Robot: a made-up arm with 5 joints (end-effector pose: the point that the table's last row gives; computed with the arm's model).
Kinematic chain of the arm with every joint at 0, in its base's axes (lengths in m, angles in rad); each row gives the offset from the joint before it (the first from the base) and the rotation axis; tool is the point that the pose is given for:
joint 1: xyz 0 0 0.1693 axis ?
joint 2: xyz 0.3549 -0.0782 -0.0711 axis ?
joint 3: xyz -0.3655 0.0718 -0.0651 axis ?
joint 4: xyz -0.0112 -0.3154 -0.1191 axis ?
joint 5: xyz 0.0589 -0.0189 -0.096 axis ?
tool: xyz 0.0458 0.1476 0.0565
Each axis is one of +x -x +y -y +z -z.
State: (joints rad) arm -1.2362 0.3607 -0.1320 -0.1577 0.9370
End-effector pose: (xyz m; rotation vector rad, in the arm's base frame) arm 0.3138 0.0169 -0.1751 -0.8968 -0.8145 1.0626
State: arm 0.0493 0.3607 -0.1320 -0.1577 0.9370
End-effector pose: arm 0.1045 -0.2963 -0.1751 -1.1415 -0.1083 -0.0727
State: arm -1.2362 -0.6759 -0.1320 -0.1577 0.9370
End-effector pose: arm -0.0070 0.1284 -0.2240 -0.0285 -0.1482 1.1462
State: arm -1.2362 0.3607 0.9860 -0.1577 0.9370
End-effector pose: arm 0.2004 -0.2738 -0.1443 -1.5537 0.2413 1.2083
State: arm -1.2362 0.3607 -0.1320 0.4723 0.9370
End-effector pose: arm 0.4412 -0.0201 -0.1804 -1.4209 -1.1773 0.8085
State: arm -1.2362 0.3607 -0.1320 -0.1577 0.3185
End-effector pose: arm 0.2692 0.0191 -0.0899 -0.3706 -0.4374 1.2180
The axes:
joint 1: -z
joint 2: -x
joint 3: +y
joint 4: -x
joint 5: -x

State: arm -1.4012 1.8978 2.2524 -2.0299 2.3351
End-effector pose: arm 0.1362 -0.1600 0.1173 -1.6473 0.5537 -0.8654
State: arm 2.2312 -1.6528 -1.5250 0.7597 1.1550
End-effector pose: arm -0.2519 -0.2184 -0.2218 -0.2389 -0.3972 2.5082
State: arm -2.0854 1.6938 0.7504 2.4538 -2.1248
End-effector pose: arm 0.1631 0.1373 0.2475 -1.5910 -1.3309 0.7671
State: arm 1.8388 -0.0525 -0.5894 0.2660 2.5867
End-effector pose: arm -0.5216 -0.1010 -0.1881 1.7395 -2.1175 0.8833
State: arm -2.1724 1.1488 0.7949 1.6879 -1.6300
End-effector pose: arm 0.2338 0.1914 0.2022 -1.2801 -0.7367 1.3797
